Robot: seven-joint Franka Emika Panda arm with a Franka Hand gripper.
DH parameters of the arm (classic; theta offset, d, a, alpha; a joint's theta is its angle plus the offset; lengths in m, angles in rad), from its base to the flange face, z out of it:
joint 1: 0 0.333 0 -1.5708
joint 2: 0 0 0 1.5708
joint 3: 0 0.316 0.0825 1.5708
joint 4: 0 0 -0.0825 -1.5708
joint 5: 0 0.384 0 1.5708
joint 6: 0 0 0.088 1.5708
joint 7: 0 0.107 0 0
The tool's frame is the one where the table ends.
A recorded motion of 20 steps. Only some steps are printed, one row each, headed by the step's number.
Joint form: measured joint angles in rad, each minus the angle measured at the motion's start. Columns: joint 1, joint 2, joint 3, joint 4, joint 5, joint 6, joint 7.
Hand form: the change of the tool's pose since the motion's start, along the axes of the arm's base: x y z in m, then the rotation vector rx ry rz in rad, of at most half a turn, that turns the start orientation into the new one. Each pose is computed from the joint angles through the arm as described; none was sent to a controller.
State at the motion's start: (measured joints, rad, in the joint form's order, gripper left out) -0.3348 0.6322 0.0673 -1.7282 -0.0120 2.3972 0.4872
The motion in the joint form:
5: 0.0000 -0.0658 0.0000 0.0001 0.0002 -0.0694 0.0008
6: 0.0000 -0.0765 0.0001 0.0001 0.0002 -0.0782 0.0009
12: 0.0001 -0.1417 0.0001 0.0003 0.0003 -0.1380 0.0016
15: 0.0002 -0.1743 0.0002 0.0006 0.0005 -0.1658 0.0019
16: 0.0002 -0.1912 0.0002 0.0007 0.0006 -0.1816 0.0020
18: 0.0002 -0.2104 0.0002 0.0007 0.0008 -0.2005 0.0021
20: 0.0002 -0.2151 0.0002 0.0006 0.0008 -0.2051 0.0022
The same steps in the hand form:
5: -0.0011 0.0001 0.0379 -0.0029 0.0046 0.0011
6: -0.0013 0.0002 0.0443 -0.0040 0.0029 0.0013
12: -0.0042 0.0010 0.0826 -0.0095 -0.0012 0.0021
15: -0.0062 0.0017 0.1019 -0.0127 -0.0055 0.0024
16: -0.0077 0.0021 0.1118 -0.0140 -0.0064 0.0026
18: -0.0097 0.0027 0.1228 -0.0152 -0.0063 0.0027
20: -0.0102 0.0029 0.1254 -0.0155 -0.0062 0.0027

